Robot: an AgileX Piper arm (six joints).
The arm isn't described. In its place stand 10 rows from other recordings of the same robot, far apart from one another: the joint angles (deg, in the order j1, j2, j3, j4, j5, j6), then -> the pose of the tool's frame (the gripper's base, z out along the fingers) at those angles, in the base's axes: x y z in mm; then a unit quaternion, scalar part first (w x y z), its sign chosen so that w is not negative.
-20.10 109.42 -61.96 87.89 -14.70 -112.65 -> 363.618 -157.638 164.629 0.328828 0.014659 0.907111 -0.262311
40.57 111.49 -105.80 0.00 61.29 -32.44 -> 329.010 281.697 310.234 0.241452 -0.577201 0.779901 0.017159
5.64 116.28 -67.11 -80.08 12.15 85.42 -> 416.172 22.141 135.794 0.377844 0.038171 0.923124 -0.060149
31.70 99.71 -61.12 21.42 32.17 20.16 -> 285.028 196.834 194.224 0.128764 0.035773 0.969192 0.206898
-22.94 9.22 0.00 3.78 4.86 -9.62 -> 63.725 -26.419 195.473 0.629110 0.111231 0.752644 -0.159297
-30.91 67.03 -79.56 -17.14 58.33 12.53 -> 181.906 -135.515 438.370 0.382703 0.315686 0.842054 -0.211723
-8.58 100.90 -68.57 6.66 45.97 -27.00 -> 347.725 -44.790 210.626 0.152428 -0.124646 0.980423 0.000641
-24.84 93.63 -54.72 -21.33 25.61 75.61 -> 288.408 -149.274 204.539 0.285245 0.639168 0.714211 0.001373
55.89 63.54 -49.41 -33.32 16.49 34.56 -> 147.752 192.845 339.766 0.512289 -0.336077 0.761739 0.210632
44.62 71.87 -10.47 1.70 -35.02 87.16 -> 136.754 132.776 173.507 0.230386 0.313439 0.764285 0.514342
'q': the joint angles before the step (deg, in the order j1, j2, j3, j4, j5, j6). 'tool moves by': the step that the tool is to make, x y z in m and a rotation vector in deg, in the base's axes. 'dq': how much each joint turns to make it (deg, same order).
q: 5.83 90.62 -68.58 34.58 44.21 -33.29
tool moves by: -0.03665 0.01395 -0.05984 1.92 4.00 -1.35
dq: 3.53 -2.03 16.44 9.31 -10.48 -6.49
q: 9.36 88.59 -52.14 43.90 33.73 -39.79
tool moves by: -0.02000 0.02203 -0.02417 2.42 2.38 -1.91
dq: 5.45 0.00 6.38 7.17 -6.33 -0.73
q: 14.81 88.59 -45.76 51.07 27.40 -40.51
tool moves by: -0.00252 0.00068 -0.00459 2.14 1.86 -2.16
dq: 0.00 0.25 1.08 3.34 -0.13 -0.01
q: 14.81 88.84 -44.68 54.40 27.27 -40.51
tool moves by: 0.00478 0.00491 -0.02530 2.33 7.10 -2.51
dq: 0.09 5.32 0.00 4.08 1.17 0.78
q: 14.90 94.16 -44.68 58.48 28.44 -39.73
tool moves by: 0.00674 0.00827 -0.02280 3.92 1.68 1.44
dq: 0.00 5.61 0.00 12.99 1.59 -12.80
